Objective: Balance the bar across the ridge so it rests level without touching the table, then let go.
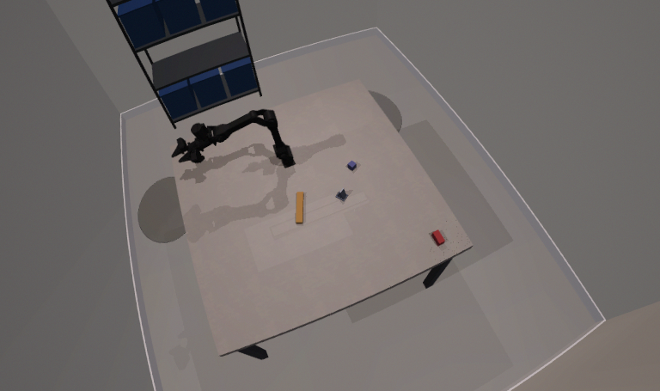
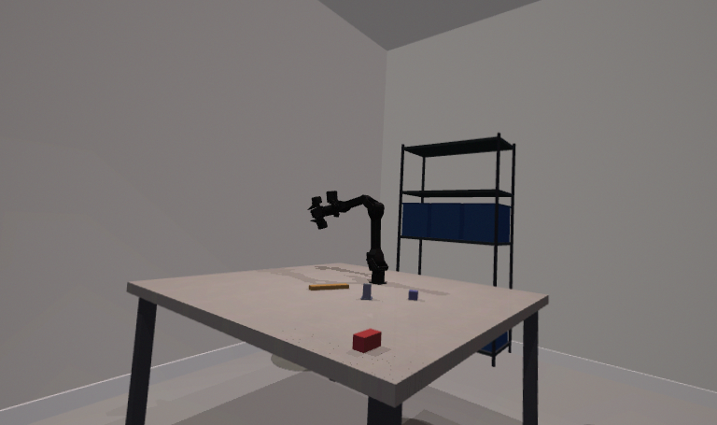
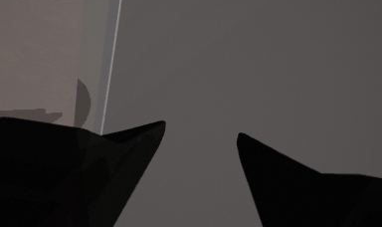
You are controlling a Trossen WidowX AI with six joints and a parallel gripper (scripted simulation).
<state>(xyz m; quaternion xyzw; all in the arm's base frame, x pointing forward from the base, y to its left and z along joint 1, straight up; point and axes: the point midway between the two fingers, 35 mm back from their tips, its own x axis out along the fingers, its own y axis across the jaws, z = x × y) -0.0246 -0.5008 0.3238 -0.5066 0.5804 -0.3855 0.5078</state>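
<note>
Right now my gripper tip is 49 cm to the right of the orange bar, 32 cm short of it and 31 cm above it. Also, from my gripper tip: red block: 103 cm to the left, 76 cm ahead, 30 cm below; then small cube: 83 cm to the left, 30 cm below, 20 cm ahead.
</note>
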